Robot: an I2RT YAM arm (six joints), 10 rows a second.
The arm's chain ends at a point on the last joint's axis. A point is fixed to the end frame.
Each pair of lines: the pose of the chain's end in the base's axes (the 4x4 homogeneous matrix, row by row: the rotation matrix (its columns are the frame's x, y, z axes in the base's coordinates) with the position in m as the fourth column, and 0 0 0 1 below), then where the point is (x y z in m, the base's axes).
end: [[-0.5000, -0.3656, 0.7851, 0.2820], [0.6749, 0.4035, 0.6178, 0.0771], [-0.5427, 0.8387, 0.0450, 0.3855], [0, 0, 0, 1]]
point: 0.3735 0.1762 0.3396
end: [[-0.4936, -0.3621, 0.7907, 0.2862], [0.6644, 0.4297, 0.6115, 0.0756], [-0.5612, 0.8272, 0.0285, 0.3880], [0, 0, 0, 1]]
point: 0.3787 0.1725 0.3394
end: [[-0.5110, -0.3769, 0.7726, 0.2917], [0.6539, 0.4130, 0.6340, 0.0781], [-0.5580, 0.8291, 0.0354, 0.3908], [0, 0, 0, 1]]
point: 0.3815 0.1780 0.3432
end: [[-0.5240, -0.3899, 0.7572, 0.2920], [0.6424, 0.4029, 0.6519, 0.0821], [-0.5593, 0.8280, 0.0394, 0.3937], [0, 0, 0, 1]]
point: 0.3796 0.1842 0.3466
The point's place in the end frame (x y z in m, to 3 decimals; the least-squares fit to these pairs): 0.046 -0.032 0.131
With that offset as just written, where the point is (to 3 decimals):
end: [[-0.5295, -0.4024, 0.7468, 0.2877], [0.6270, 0.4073, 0.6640, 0.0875], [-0.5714, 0.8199, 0.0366, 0.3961], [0, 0, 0, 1]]
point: 0.374 0.190 0.348
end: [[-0.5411, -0.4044, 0.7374, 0.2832], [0.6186, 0.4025, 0.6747, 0.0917], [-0.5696, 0.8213, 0.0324, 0.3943], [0, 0, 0, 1]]
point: 0.368 0.196 0.346
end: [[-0.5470, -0.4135, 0.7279, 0.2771], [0.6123, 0.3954, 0.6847, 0.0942], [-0.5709, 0.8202, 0.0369, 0.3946], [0, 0, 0, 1]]
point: 0.361 0.199 0.347
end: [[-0.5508, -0.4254, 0.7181, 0.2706], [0.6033, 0.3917, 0.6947, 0.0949], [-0.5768, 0.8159, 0.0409, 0.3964], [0, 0, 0, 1]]
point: 0.353 0.201 0.349
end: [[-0.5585, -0.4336, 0.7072, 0.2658], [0.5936, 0.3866, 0.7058, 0.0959], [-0.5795, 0.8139, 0.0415, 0.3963], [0, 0, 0, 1]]
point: 0.347 0.203 0.349
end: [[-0.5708, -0.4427, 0.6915, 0.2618], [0.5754, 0.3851, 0.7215, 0.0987], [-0.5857, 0.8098, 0.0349, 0.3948], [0, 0, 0, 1]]
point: 0.340 0.207 0.347
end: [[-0.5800, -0.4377, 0.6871, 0.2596], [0.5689, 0.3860, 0.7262, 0.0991], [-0.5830, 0.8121, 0.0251, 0.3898], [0, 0, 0, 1]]
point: 0.337 0.208 0.340
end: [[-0.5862, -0.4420, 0.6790, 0.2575], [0.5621, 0.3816, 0.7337, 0.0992], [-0.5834, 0.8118, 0.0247, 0.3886], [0, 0, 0, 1]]
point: 0.334 0.209 0.339
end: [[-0.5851, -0.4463, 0.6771, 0.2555], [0.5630, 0.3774, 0.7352, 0.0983], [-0.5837, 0.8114, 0.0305, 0.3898], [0, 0, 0, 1]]
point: 0.332 0.208 0.341
